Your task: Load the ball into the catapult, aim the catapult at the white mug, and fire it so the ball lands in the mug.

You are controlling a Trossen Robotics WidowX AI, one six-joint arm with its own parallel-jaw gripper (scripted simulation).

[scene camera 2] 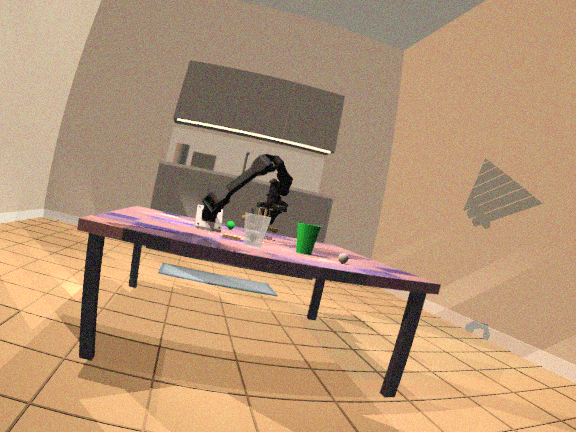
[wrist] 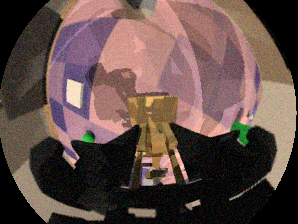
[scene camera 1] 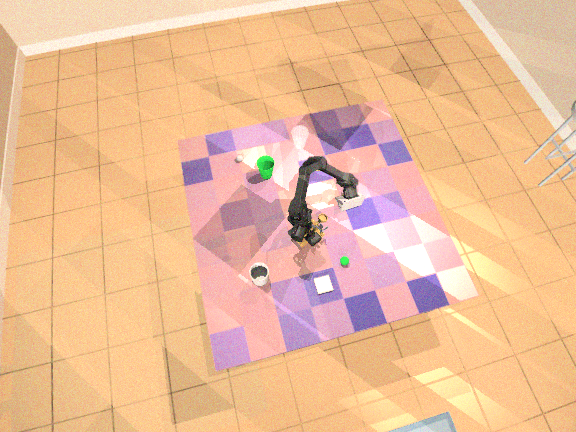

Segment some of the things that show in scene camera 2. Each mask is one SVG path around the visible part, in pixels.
A clear glass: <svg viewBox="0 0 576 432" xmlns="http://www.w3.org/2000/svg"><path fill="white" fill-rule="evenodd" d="M245 212L244 247L260 250L271 217Z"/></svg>
